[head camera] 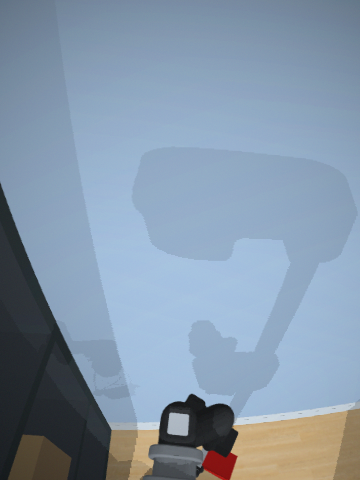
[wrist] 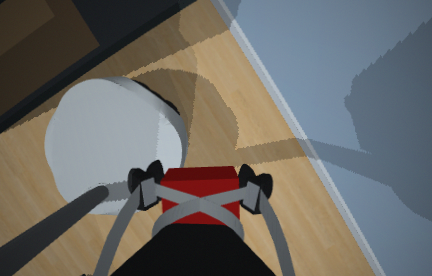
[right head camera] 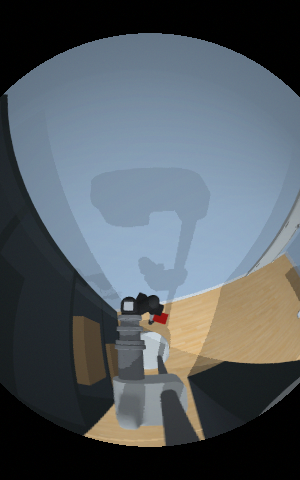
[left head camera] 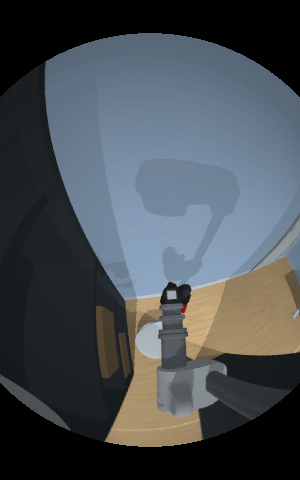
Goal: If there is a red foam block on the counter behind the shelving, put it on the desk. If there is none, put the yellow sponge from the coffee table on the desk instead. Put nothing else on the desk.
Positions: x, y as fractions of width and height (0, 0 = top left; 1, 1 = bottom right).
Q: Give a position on a red foam block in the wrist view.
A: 0.46, 0.66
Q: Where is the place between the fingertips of my gripper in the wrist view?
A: At 0.47, 0.65
